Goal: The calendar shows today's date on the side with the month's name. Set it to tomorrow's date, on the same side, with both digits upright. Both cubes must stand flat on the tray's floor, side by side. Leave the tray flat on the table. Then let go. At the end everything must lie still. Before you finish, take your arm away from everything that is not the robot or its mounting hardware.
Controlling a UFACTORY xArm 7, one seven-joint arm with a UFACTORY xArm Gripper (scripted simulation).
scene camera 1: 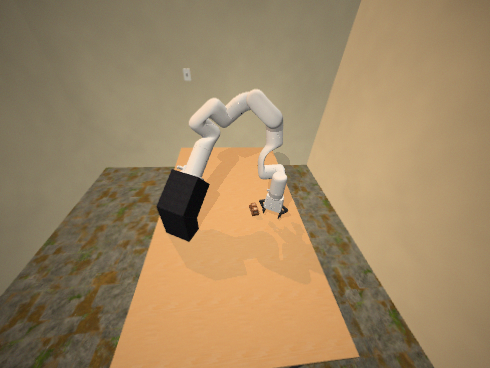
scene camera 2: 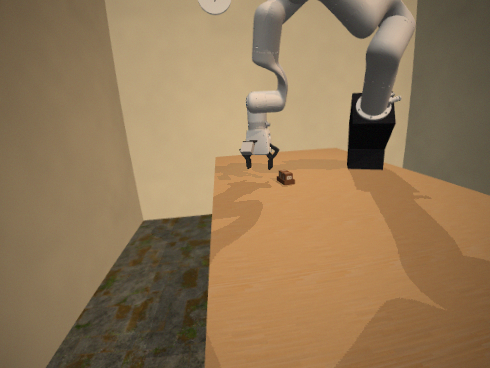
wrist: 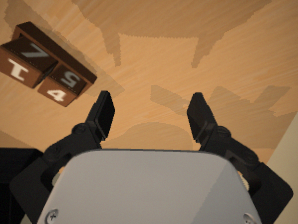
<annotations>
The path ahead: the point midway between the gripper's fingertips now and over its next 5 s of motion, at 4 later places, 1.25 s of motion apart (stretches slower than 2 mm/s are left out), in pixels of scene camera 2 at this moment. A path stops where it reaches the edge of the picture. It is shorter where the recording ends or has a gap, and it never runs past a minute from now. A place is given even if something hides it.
My gripper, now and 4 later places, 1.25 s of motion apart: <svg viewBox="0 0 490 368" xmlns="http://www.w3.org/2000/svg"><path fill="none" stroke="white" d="M259 168L260 165L271 164L285 162L291 166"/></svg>
</annotations>
